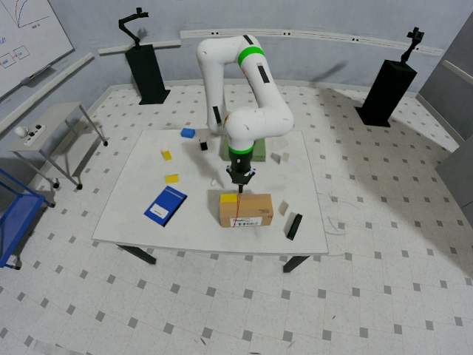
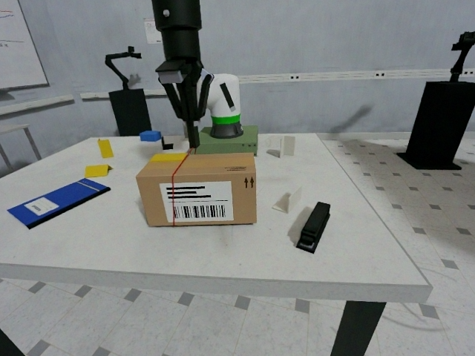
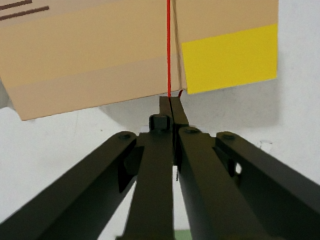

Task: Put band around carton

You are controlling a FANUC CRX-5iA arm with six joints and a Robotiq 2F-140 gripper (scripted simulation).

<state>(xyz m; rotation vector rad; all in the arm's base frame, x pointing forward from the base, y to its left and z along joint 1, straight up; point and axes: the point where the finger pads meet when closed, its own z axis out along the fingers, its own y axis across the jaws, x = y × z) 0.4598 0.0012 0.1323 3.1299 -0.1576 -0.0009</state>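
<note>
My hand is 30 mm short of the yellow corner guard, 60 mm to the left of it and 60 mm above it. Also, from my hand: black block 120 mm ahead, 290 mm to the left, 170 mm below; brown carton 70 mm ahead, 30 mm to the left, 110 mm below; white guard 10 mm ahead, 240 mm to the left, 180 mm below.
</note>
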